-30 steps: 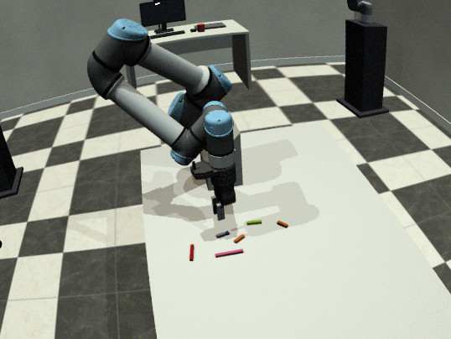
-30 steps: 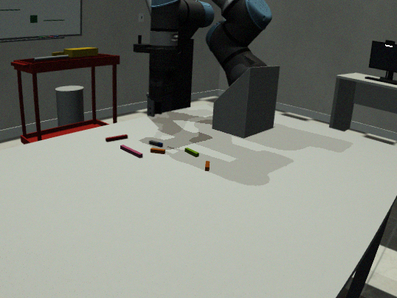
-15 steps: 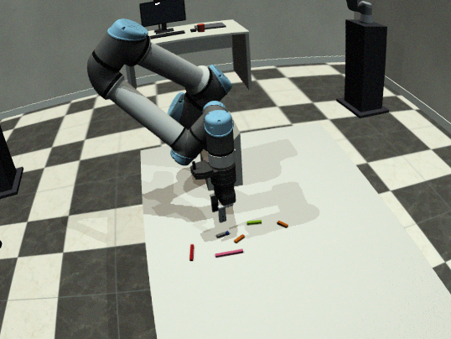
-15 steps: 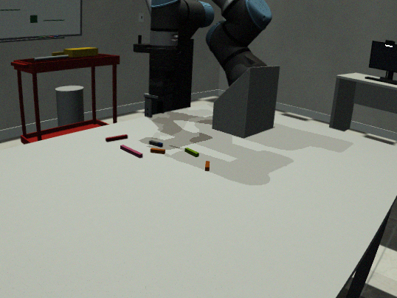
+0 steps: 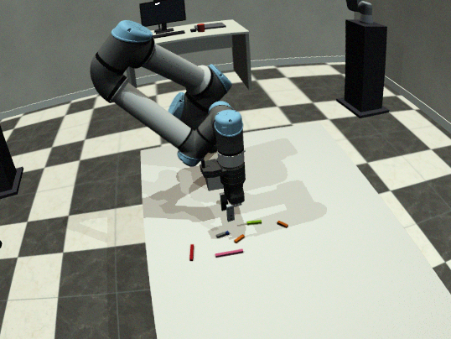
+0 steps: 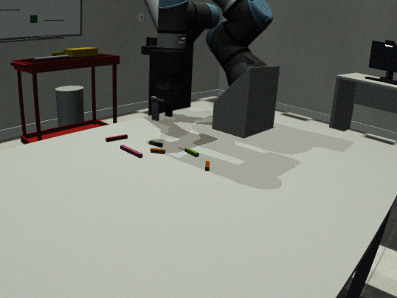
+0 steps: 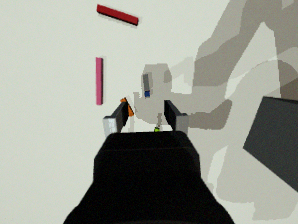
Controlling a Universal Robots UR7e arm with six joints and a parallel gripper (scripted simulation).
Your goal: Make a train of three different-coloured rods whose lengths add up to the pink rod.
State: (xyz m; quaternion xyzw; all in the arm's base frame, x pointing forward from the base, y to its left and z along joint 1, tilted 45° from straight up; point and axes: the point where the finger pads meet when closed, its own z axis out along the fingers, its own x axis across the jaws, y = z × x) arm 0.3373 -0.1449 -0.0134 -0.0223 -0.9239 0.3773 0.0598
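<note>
Now: the lime rod 10 cm to the left of my hand, 10 cm below it and 2 cm behind it. From my hand the other things lie so: grey rod: 10 cm below, 3 cm to the right; pink rod: 10 cm below, 9 cm ahead, 3 cm to the right; blue rod: 10 cm below, 1 cm to the right.
</note>
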